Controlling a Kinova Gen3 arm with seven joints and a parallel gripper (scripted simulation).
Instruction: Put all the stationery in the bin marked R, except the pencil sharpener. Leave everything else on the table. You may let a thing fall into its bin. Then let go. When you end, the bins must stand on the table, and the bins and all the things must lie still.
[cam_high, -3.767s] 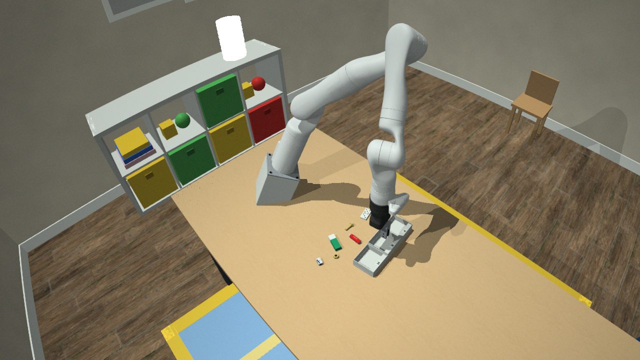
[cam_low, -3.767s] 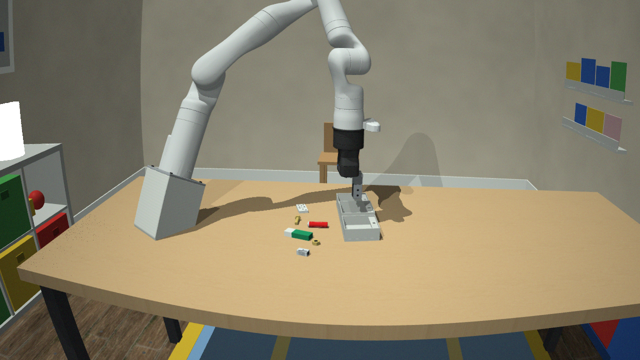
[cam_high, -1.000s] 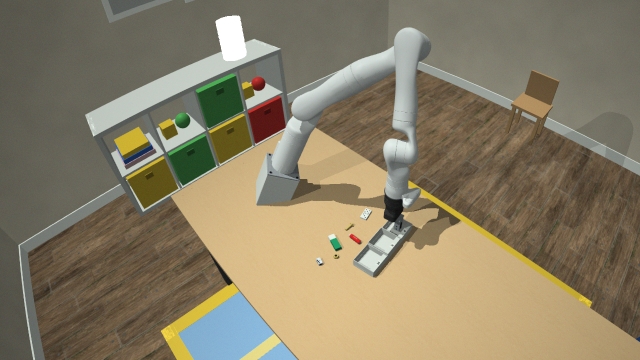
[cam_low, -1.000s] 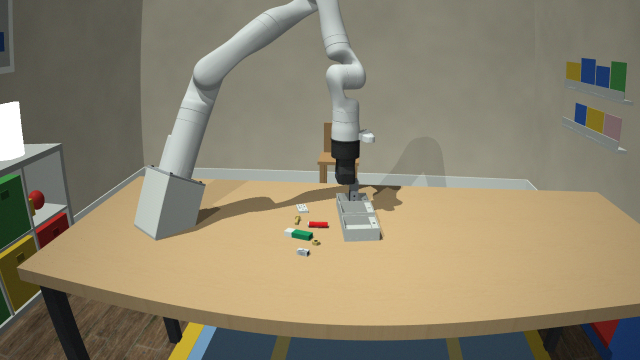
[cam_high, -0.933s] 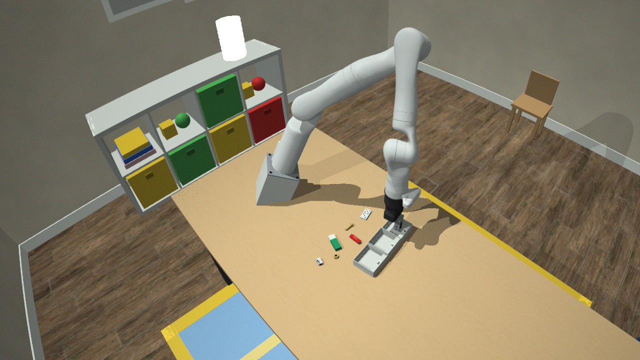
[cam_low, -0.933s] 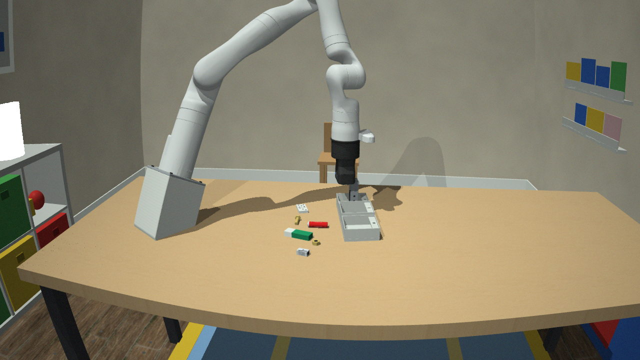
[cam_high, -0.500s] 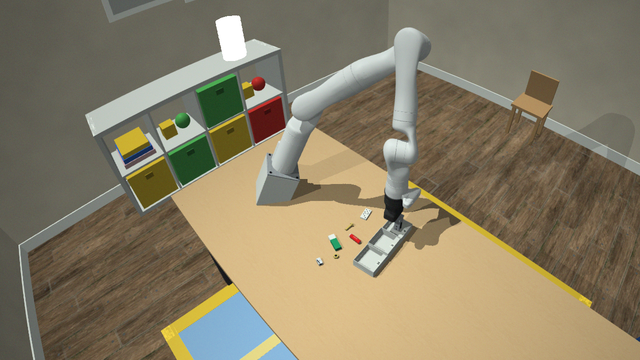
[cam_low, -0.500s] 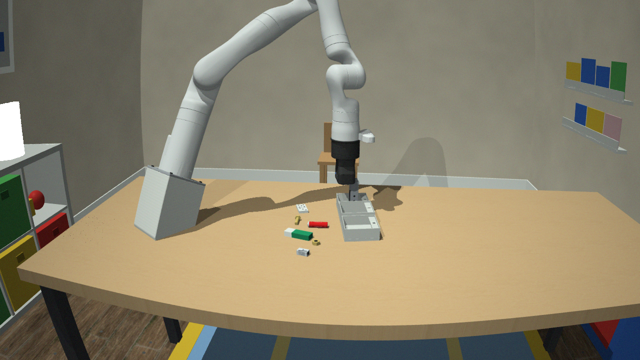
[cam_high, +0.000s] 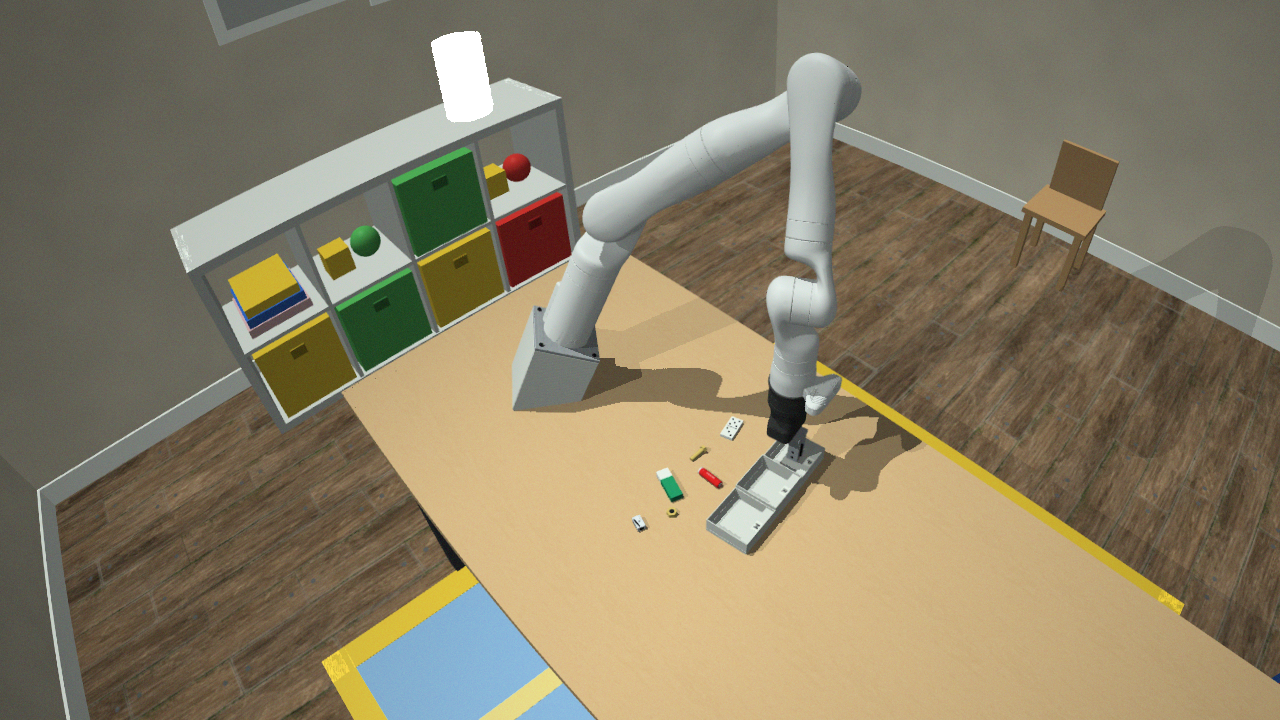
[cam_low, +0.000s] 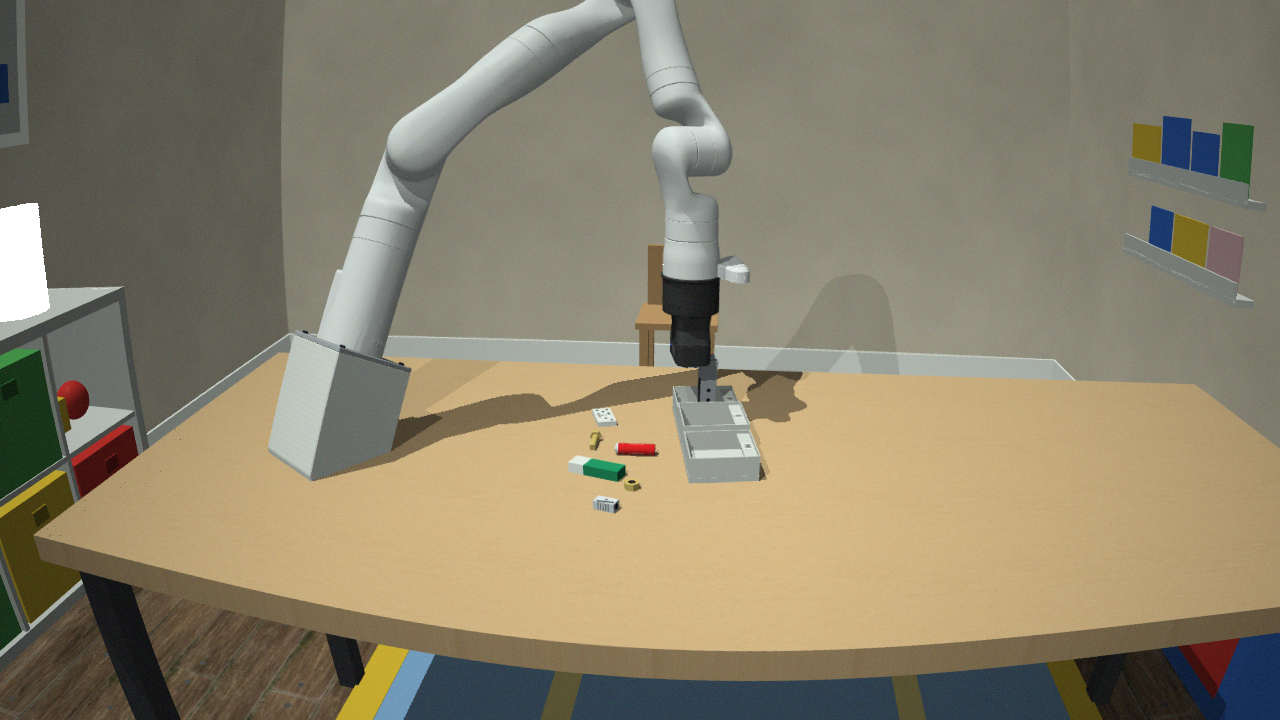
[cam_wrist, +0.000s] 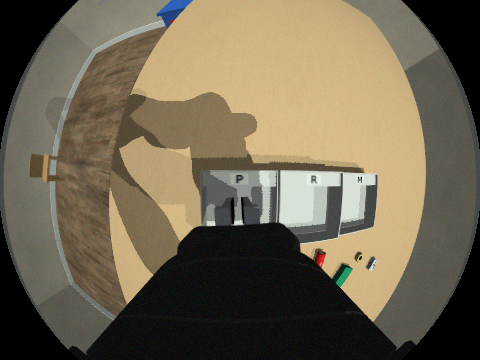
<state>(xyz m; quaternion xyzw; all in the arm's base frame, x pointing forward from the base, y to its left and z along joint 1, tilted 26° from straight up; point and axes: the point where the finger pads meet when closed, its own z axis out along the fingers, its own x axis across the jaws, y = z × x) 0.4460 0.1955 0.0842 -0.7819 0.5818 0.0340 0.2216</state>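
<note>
The green eraser lies 10 cm behind my hand, 21 cm to the right of it and 3 cm below it. The rest, counted from my hand: tray (2 cm ahead, 8 cm to the right, 2 cm below); then red cylinder (6 cm behind, 15 cm to the right, 3 cm below); then white domino (13 cm behind, 4 cm to the right, 3 cm below).
</note>
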